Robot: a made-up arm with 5 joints. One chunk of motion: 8 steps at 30 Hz.
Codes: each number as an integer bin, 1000 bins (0 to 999) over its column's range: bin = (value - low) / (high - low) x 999, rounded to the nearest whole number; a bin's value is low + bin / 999 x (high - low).
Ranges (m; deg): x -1.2..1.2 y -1.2..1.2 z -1.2..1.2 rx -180..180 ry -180..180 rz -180..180
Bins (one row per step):
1: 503 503 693 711 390 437
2: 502 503 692 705 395 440
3: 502 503 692 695 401 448
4: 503 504 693 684 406 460
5: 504 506 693 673 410 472
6: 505 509 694 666 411 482
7: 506 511 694 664 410 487
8: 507 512 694 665 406 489
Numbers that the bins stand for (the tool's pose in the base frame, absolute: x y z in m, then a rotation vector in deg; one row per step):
1: 0.0084 0.0084 0.4649 76.22 -39.46 -22.52
2: 0.0060 0.0084 0.4625 74.05 -37.66 -21.44
3: 0.0060 0.0084 0.4625 70.45 -35.50 -18.56
4: 0.0084 0.0108 0.4649 66.49 -33.69 -14.23
5: 0.0108 0.0156 0.4649 62.52 -32.25 -9.91
6: 0.0132 0.0228 0.4673 60.00 -31.89 -6.31
7: 0.0156 0.0276 0.4673 59.28 -32.25 -4.50
8: 0.0180 0.0300 0.4673 59.64 -33.69 -3.78

